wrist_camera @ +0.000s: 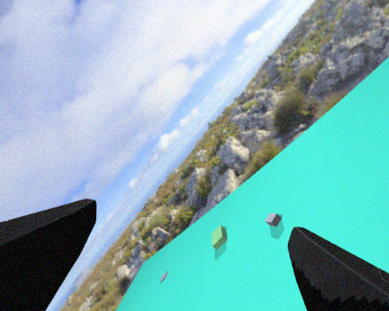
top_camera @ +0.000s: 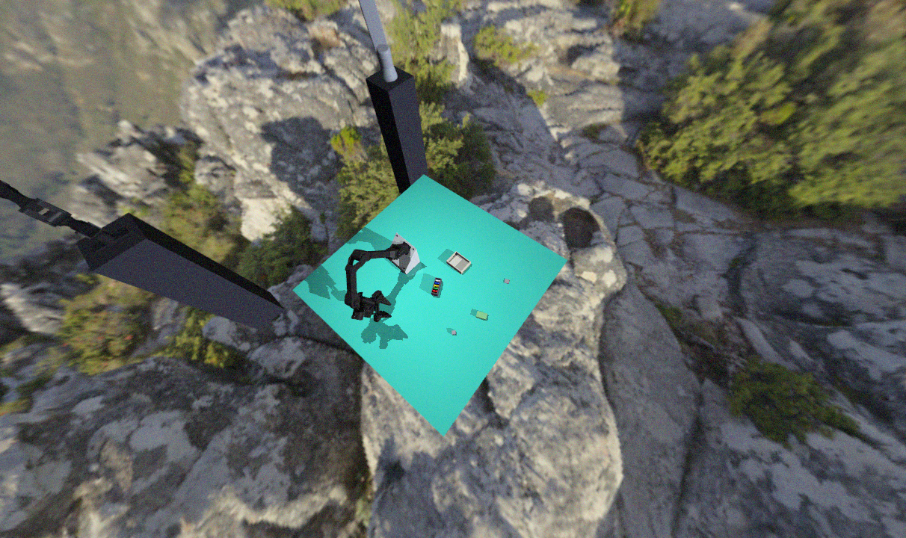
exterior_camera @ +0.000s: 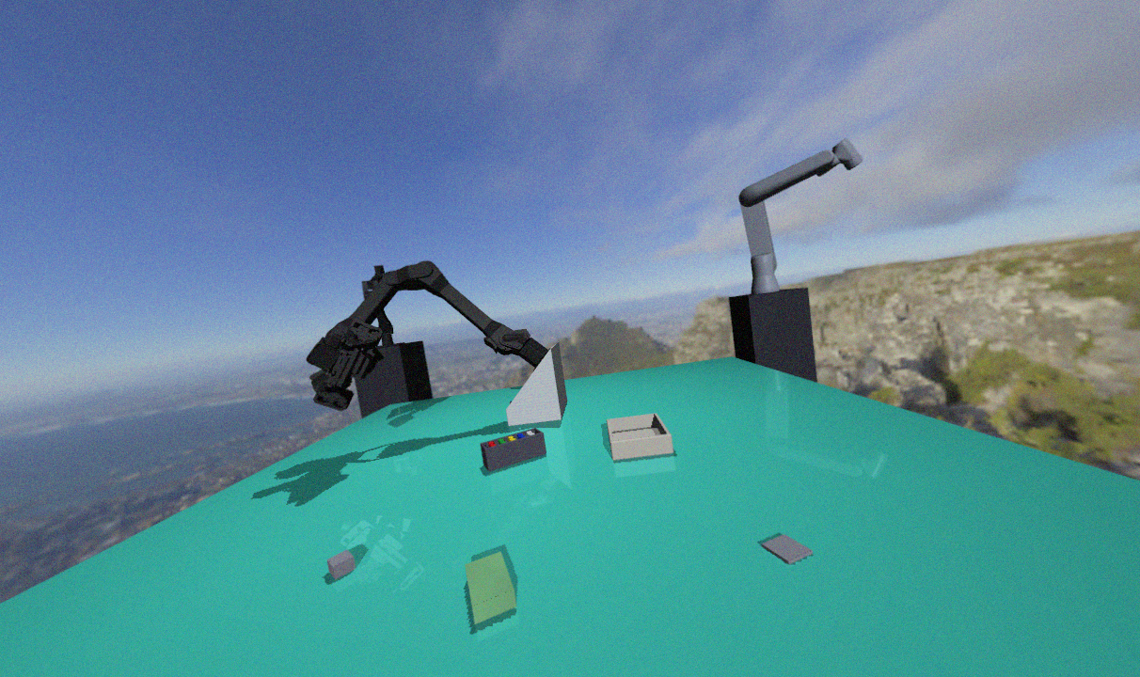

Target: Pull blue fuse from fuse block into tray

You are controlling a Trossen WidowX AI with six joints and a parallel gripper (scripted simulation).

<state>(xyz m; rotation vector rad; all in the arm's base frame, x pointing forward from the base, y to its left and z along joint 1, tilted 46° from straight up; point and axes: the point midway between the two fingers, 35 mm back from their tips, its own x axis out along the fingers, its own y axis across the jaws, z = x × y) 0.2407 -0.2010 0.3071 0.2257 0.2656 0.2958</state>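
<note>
The blue fuse is 330 mm to the left of my gripper tip, 190 mm below it and 10 mm ahead of it. The rest, counted from my gripper tip: green fuse: 300 mm to the left, 190 mm below, 30 mm ahead; then yellow fuse: 310 mm to the left, 190 mm below, 20 mm ahead; then red fuse: 280 mm to the left, 190 mm below, 40 mm ahead.
</note>
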